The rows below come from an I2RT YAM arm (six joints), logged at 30 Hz.
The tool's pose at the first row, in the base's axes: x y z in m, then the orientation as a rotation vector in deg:
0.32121, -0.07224, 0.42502, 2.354, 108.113, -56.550
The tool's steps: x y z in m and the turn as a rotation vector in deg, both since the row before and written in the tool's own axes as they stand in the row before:
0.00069, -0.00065, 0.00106, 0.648, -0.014, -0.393
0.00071, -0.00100, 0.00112, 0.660, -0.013, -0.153
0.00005, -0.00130, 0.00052, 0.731, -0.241, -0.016
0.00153, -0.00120, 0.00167, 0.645, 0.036, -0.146
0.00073, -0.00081, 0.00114, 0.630, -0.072, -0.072
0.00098, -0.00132, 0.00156, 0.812, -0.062, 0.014
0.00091, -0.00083, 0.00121, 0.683, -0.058, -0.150
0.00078, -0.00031, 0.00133, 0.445, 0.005, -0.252
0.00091, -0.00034, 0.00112, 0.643, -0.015, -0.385
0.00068, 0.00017, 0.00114, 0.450, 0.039, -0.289
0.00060, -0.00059, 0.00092, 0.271, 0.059, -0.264
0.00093, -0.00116, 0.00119, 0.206, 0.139, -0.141
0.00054, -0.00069, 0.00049, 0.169, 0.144, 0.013
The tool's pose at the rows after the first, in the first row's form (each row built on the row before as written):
0.32135, -0.07361, 0.42468, 2.360, 107.857, -57.428
0.32137, -0.07526, 0.42454, 2.599, 107.547, -58.153
0.32116, -0.07647, 0.42522, 2.890, 106.965, -58.815
0.32103, -0.07893, 0.42452, 3.154, 106.699, -59.525
0.32110, -0.08049, 0.42428, 3.420, 106.326, -60.153
0.32110, -0.08275, 0.42412, 3.878, 105.847, -60.891
0.32109, -0.08444, 0.42377, 4.111, 105.470, -61.621
0.32147, -0.08585, 0.42319, 4.146, 105.294, -62.209
0.32161, -0.08719, 0.42257, 4.165, 105.021, -63.069
0.32212, -0.08816, 0.42180, 4.188, 104.876, -63.691
0.32215, -0.08939, 0.42162, 4.140, 104.839, -64.134
0.32191, -0.09128, 0.42155, 4.212, 104.880, -64.443
0.32162, -0.09224, 0.42155, 4.405, 104.911, -64.611

